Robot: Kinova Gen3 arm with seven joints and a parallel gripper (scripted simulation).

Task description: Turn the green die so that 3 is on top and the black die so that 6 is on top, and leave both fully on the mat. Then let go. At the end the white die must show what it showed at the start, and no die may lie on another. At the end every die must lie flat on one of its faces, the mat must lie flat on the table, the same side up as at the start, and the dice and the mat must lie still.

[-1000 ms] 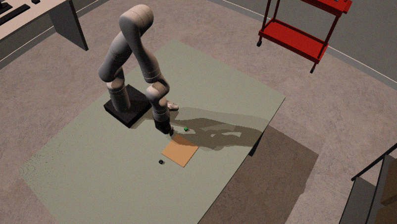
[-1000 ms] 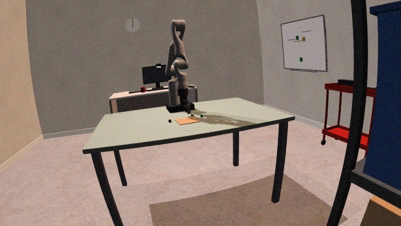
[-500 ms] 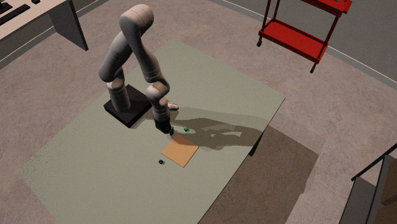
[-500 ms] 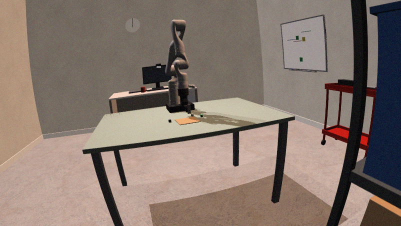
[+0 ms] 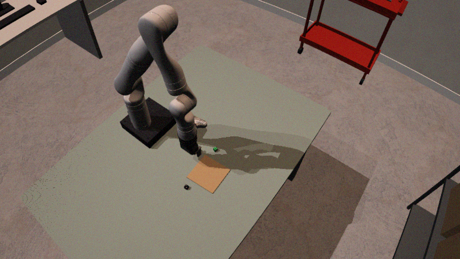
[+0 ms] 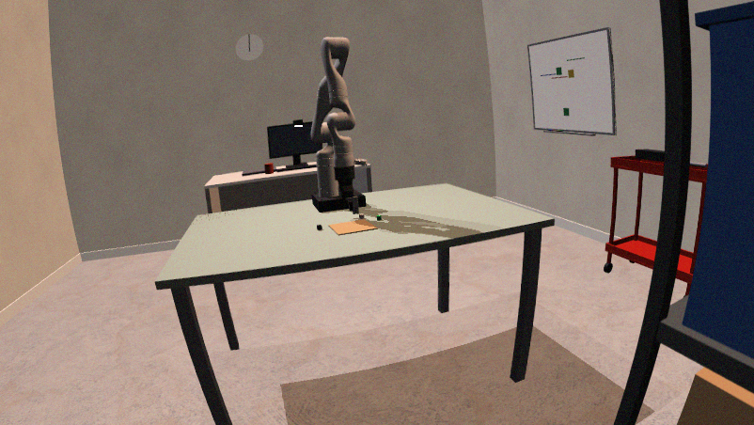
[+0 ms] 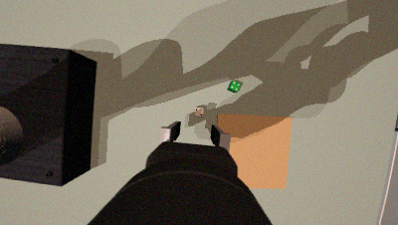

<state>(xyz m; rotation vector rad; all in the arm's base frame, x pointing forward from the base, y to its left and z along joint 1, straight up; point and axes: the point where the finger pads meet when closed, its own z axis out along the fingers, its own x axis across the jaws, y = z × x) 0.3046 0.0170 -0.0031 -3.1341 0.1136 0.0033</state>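
My gripper is now 40 mm above the white die and 30 mm to the right of it. From my hand the other things lie so: green die 70 mm to the left, 60 mm ahead, 40 mm below; black die 160 mm to the right, 70 mm ahead, 40 mm below; orange mat 110 mm ahead, 40 mm to the right, 40 mm below.
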